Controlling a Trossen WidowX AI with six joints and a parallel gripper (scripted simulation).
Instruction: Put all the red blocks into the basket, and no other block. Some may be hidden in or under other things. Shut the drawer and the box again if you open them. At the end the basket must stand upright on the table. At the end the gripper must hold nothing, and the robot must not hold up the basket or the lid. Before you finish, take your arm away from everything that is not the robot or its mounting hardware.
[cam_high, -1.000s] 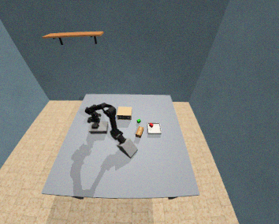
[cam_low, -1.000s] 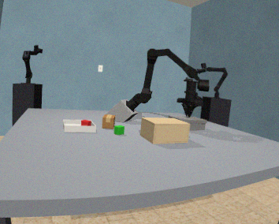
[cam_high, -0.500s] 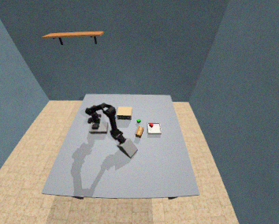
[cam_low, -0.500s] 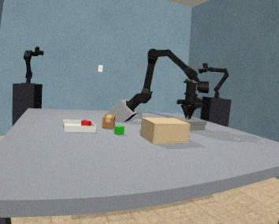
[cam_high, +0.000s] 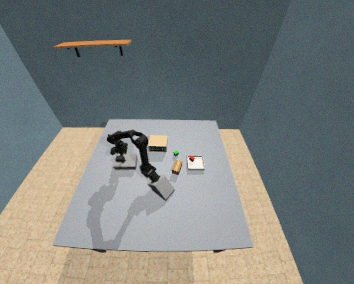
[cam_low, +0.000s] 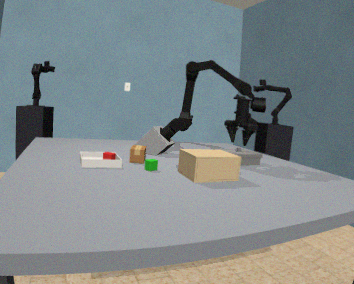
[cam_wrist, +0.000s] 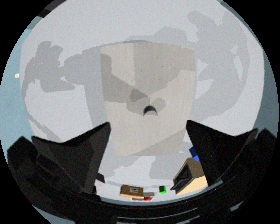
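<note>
My gripper is now 440 mm to the left of the small brown box, 90 mm above it and 80 mm short of it. From my hand the other things lie so: blue block (190 mm ahead, 100 mm below, 90 mm to the right); grey lid (70 mm below); drawer unit (290 mm ahead, 200 mm to the right, 80 mm below).
</note>
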